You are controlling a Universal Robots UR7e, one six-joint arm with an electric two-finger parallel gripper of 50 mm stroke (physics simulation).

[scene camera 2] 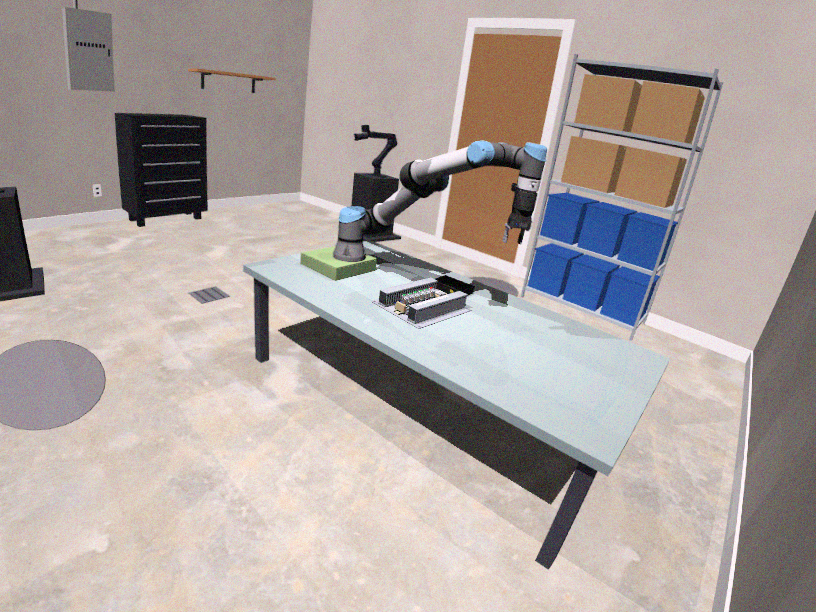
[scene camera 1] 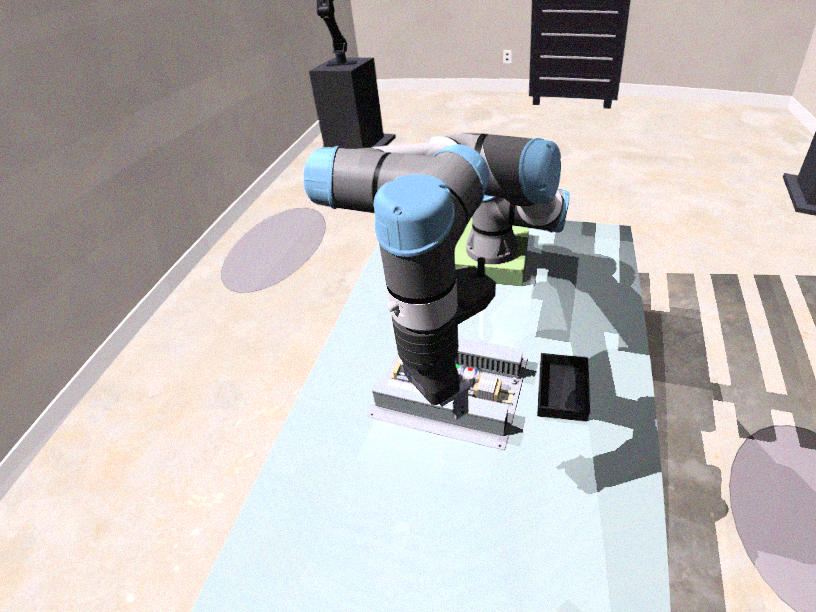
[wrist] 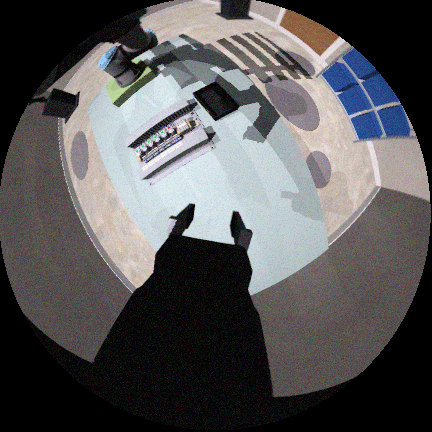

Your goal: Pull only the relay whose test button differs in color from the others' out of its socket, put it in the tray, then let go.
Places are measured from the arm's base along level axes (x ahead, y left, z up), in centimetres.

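Pixels of known places: gripper, between the fingertips: (scene camera 2: 511,242) (scene camera 1: 448,401) (wrist: 212,214); arm's base, origin of its link: (scene camera 2: 349,256) (scene camera 1: 491,249) (wrist: 130,76).
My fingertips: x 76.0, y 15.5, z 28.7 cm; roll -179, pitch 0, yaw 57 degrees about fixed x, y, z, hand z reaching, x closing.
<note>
For each thing: its top centre in the pictures, then the offset to it from my fingertips.
- grey panel, centre of its top: (scene camera 1: 450,384) (scene camera 2: 422,303) (wrist: 164,139) dx -28.0, dy -11.2, dz -33.6 cm
- relay with a red button, centre of its top: (scene camera 1: 469,371) (wrist: 169,128) dx -28.3, dy -6.6, dz -27.7 cm
- empty black tray, centre of its top: (scene camera 1: 564,381) (wrist: 214,97) (scene camera 2: 453,283) dx -35.3, dy +13.9, dz -31.1 cm
- tan-ended block, centre of its top: (scene camera 1: 491,383) (wrist: 183,123) dx -28.7, dy -1.4, dz -30.0 cm
A row of relays with green buttons (wrist: 145,144) sits in sockets on a grey panel (scene camera 1: 438,432) (wrist: 182,166), between two slotted ducts. The relay with a red button (scene camera 1: 469,371) (wrist: 169,129) is at the row's end nearest the tray, in its socket. In the scene camera 1 view the arm hides much of the row. The empty black tray (scene camera 1: 563,416) (wrist: 205,106) lies beside the panel. My gripper (scene camera 2: 514,239) (wrist: 212,214) is open and empty, high above the table; in the wrist view its fingers are well apart from the panel and tray.
A tan-ended block (scene camera 1: 489,387) (wrist: 184,125) sits on the panel beside the red-button relay. The ducts rise along both long sides of the row. The arm's green base block (scene camera 1: 507,272) (scene camera 2: 336,266) stands at the table's far end. A shelf rack with blue bins (scene camera 2: 601,227) stands beyond the table.
</note>
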